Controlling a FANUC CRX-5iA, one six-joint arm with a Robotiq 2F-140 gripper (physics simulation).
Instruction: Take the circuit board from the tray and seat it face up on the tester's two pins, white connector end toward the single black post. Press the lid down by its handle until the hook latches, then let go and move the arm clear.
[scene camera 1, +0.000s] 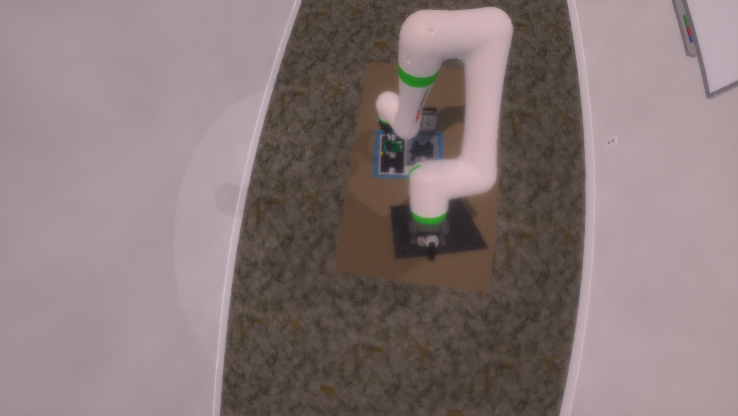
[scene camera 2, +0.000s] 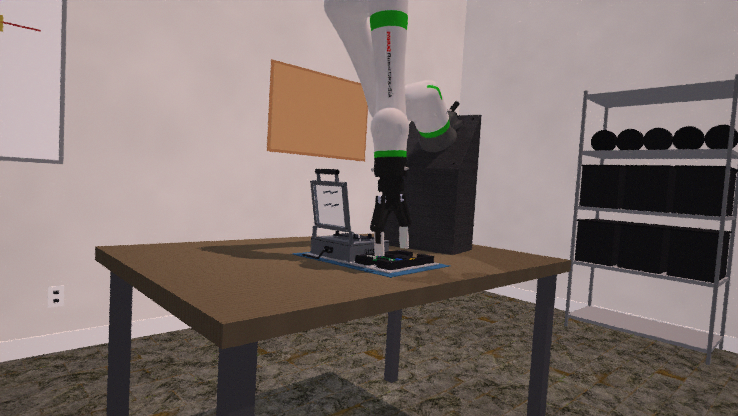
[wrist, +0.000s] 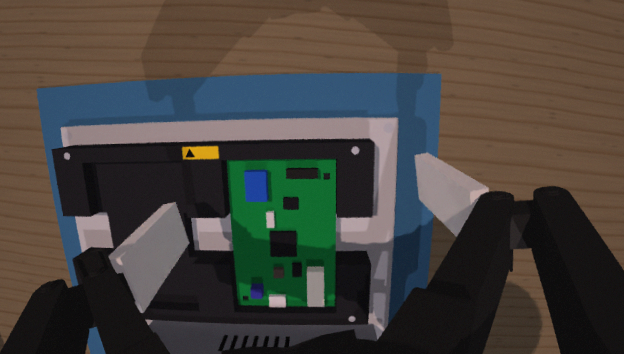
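Seen in the pictures: gripper, fingertip midpoint: (scene camera 2: 392, 251) (wrist: 297, 201); arm's base at its link origin: (scene camera 1: 428, 226) (scene camera 2: 438, 139).
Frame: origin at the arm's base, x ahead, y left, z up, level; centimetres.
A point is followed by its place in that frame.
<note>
The green circuit board (scene camera 1: 396, 146) {z -41.5, x 45.0, y 21.6 cm} (wrist: 317, 215) {z -41.5, x 47.0, y 25.8 cm} lies face up in the right-hand slot of the black tray (scene camera 1: 391, 164) {z -41.6, x 33.6, y 22.2 cm} (wrist: 125, 151) {z -40.6, x 33.7, y 28.3 cm}. Its white connectors show at the lower end in the wrist view, toward the tester. My gripper (scene camera 2: 391, 239) {z -38.5, x 45.6, y 27.5 cm} (wrist: 297, 201) {z -38.5, x 45.6, y 27.5 cm} is open and empty. Its pale fingertips are apart above the tray, one on each side of the board. The grey tester (scene camera 1: 421, 150) {z -36.5, x 43.4, y 7.0 cm} (scene camera 2: 330, 249) {z -40.1, x 55.2, y 9.8 cm} (wrist: 200, 334) {z -41.3, x 39.6, y 14.6 cm} stands beside the tray. Its lid (scene camera 2: 330, 206) {z -26.9, x 55.6, y 9.2 cm} is raised nearly upright, with the black handle (scene camera 2: 326, 171) {z -16.4, x 57.9, y 9.5 cm} on top. The two pins, single post and hook cannot be made out.
A blue mat (scene camera 1: 376, 155) {z -43.2, x 37.8, y 32.2 cm} (wrist: 300, 95) {z -43.2, x 44.6, y 33.5 cm} lies under the tray and tester on the wooden table (scene camera 1: 361, 232) {z -43.5, x -8.3, y 30.5 cm} (scene camera 2: 206, 289) {z -43.4, x 99.2, y 29.6 cm}. The arm's dark pedestal (scene camera 2: 434, 206) {z -26.3, x 8.5, y 8.2 cm} stands behind the tray in scene camera 2. A shelf rack (scene camera 2: 661, 93) stands at the right.
</note>
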